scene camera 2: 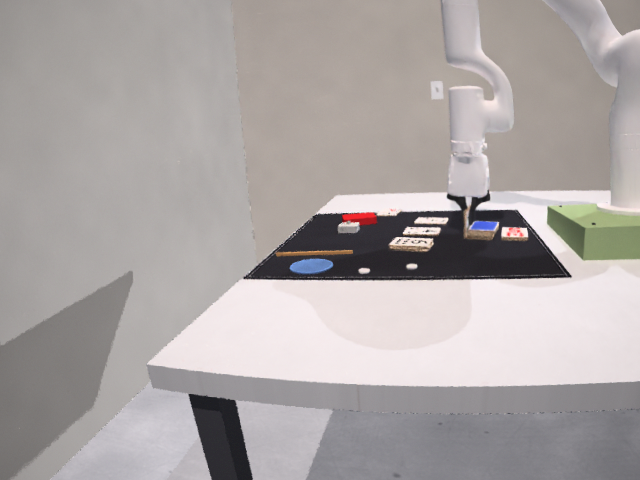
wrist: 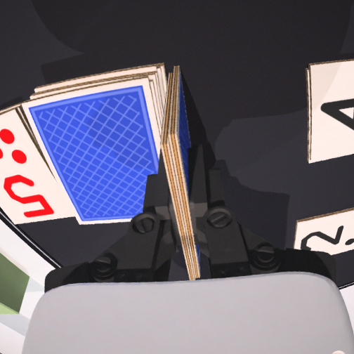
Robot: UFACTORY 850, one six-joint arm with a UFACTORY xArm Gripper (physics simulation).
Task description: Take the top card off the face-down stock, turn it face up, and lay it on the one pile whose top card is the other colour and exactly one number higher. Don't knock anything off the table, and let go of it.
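Note:
The face-down stock (scene camera 2: 483, 225) (wrist: 100, 155) shows a blue latticed back. Several cards (scene camera 2: 465, 228) (wrist: 176, 155) stand together on edge beside it, blue back facing right in the wrist view. My gripper (scene camera 2: 467, 219) (wrist: 184, 167) is shut on these upright cards, low over the mat. A red-marked pile, seemingly a 5 (scene camera 2: 514, 232) (wrist: 25, 175), lies on the stock's other side, touching or very near it. Black-marked cards, seemingly a 4 (wrist: 332, 117) and a 2 (wrist: 327, 235), show partly at the wrist view's right. The held cards' faces are hidden.
On the black mat (scene camera 2: 537, 263) lie three black-marked piles (scene camera 2: 431, 220) (scene camera 2: 421, 230) (scene camera 2: 410, 243), a far red-marked card (scene camera 2: 388, 212), a red block (scene camera 2: 359, 219), a grey block (scene camera 2: 348, 227), a wooden stick (scene camera 2: 314, 253), a blue disc (scene camera 2: 311, 266) and two white discs (scene camera 2: 364, 270) (scene camera 2: 411, 266).

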